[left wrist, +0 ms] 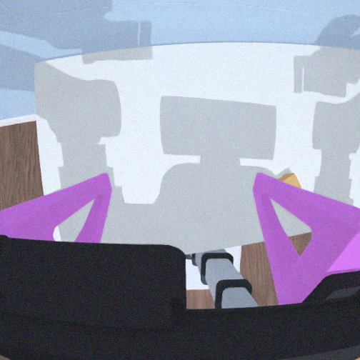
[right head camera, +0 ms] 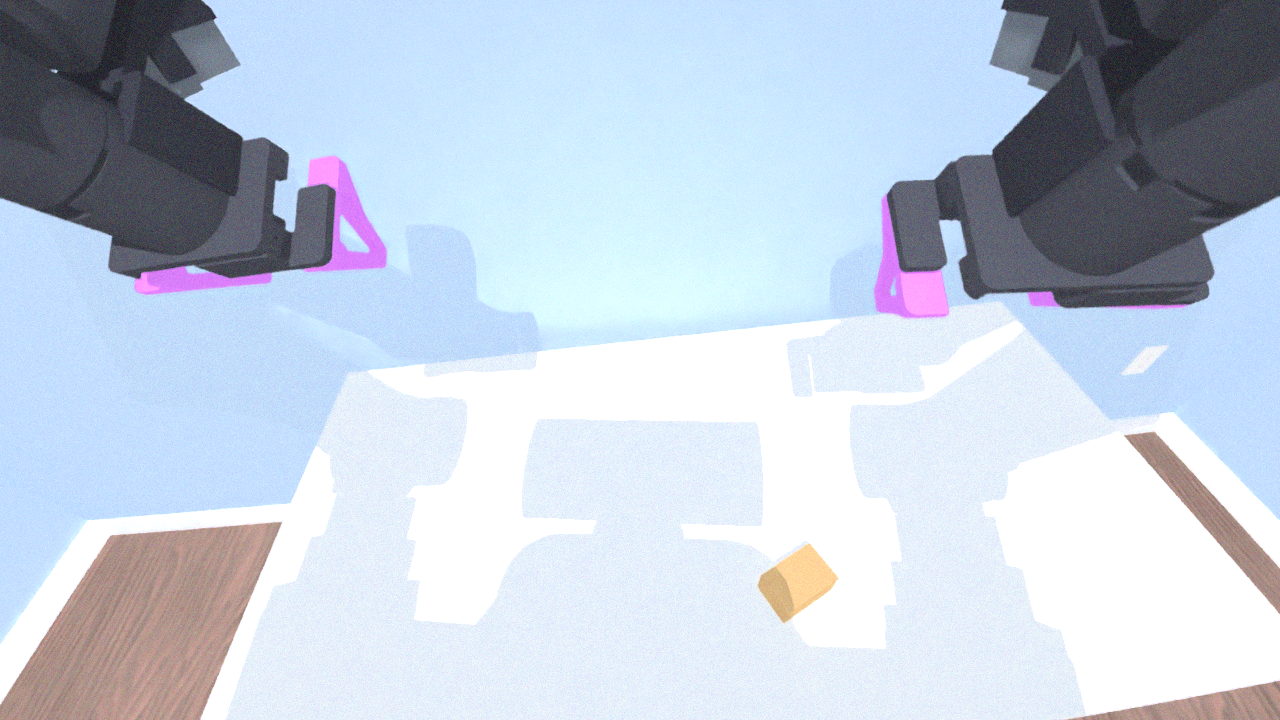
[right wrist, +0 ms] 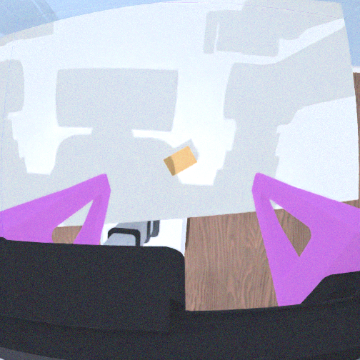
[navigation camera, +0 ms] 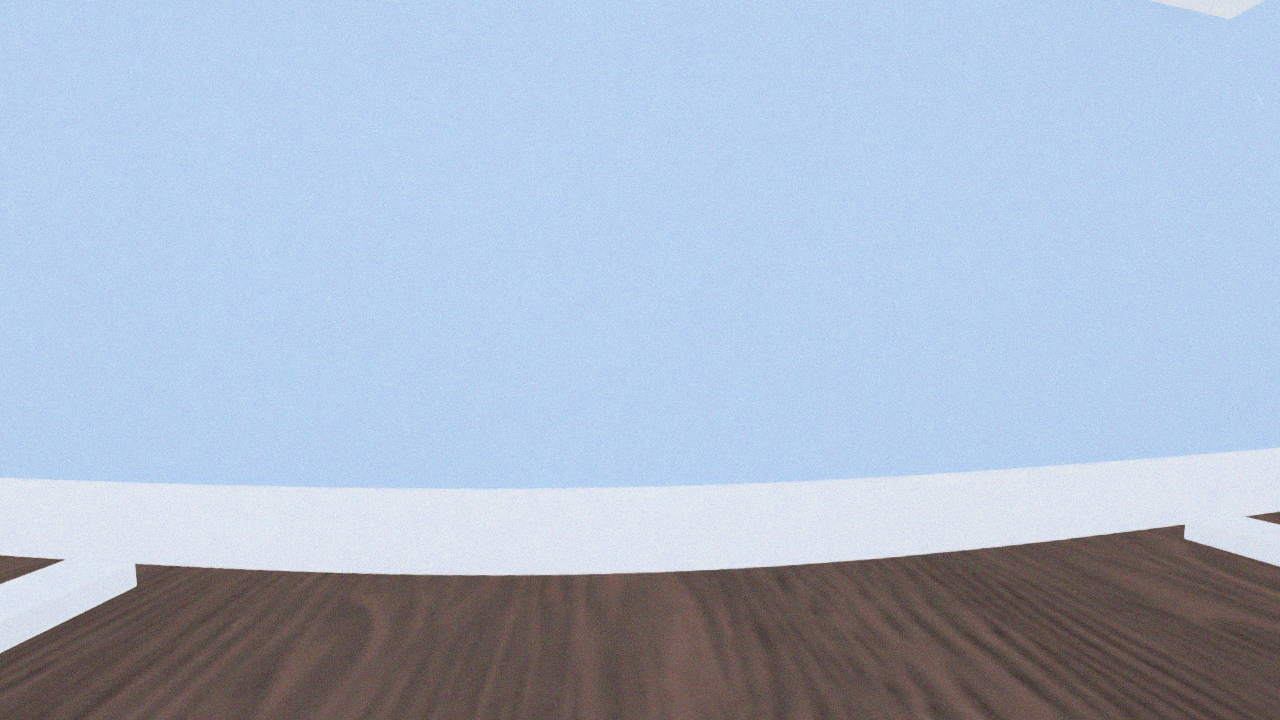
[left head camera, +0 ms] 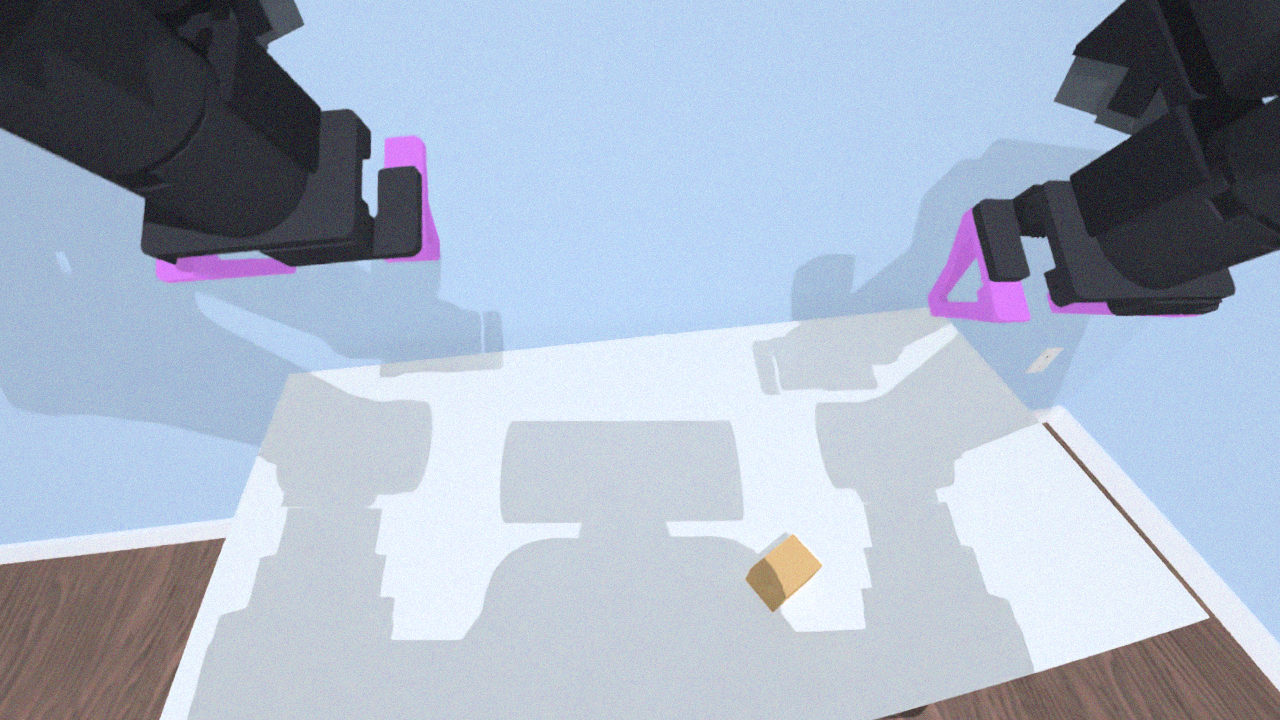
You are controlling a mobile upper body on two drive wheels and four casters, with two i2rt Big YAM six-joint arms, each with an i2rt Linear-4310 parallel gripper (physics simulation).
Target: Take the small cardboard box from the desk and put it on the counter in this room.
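Places are measured from the left arm's base along level axes (x back, y up, z left), in metres.
Pixels of known places: left gripper, fingertip midpoint: [right head camera: 325, 266] [left head camera: 365, 256]; right gripper, fingertip midpoint: [right head camera: 954, 298] [left head camera: 992, 305].
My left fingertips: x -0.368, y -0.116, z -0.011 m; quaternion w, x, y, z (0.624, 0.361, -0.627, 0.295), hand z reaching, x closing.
Ahead of a thing's pixels: the offset from my left fingertips to its middle. Level surfaces: height alone.
The small cardboard box {dx +0.016, dy -0.549, dz -0.422 m} [left head camera: 785, 571] [right head camera: 799, 582] [right wrist: 181, 160] lies on the white desk {dy -0.575 m} [left head camera: 626, 380] [right head camera: 662, 380] [right wrist: 320, 145], right of the middle in the head views. In the left wrist view, part of the box [left wrist: 291, 179] shows behind a finger. My left gripper [left head camera: 295, 261] [right head camera: 261, 273] [left wrist: 181, 180] is open and empty, above the desk to the box's left. My right gripper [left head camera: 1069, 313] [right head camera: 1042, 308] [right wrist: 180, 181] is open and empty, also raised; in the right wrist view the box shows just above the line between its fingertips, apart from them. The counter does not show.
A light blue wall [left head camera: 626, 179] [navigation camera: 626, 268] stands behind the desk, with a white outlet plate {dx -0.759, dy -0.894, dz -1.596 m} [left head camera: 1044, 360] [right head camera: 1144, 360] at right. Wooden floor {dy -1.294 m} [left head camera: 80, 626] [navigation camera: 626, 644] shows beside the desk. White desk feet [navigation camera: 67, 598] [navigation camera: 1239, 540] lie at both sides in the navigation view.
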